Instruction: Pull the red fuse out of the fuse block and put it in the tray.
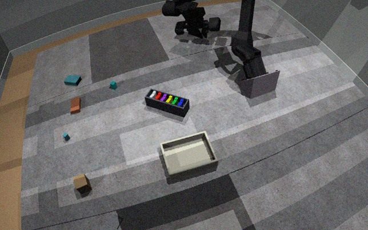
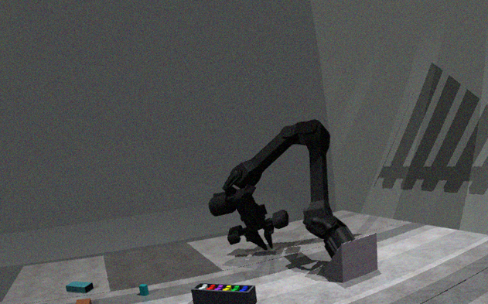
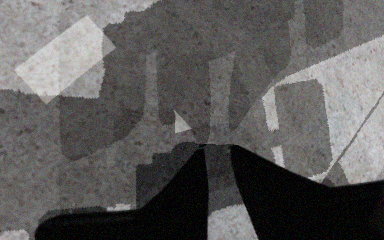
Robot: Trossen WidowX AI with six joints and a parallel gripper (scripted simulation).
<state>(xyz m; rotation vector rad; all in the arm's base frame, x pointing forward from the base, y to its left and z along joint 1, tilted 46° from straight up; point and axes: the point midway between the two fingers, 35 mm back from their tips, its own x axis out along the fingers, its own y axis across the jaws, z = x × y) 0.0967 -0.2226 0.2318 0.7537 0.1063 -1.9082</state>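
Now: the red fuse 250 mm ahead of my gripper tip, 310 mm to the left of it and 20 mm above it. Also, from my gripper tip: yellow fuse 220 mm ahead, 330 mm to the left, 20 mm above; then purple fuse 230 mm ahead, 320 mm to the left, 20 mm above; then green fuse 200 mm ahead, 350 mm to the left, 20 mm above.
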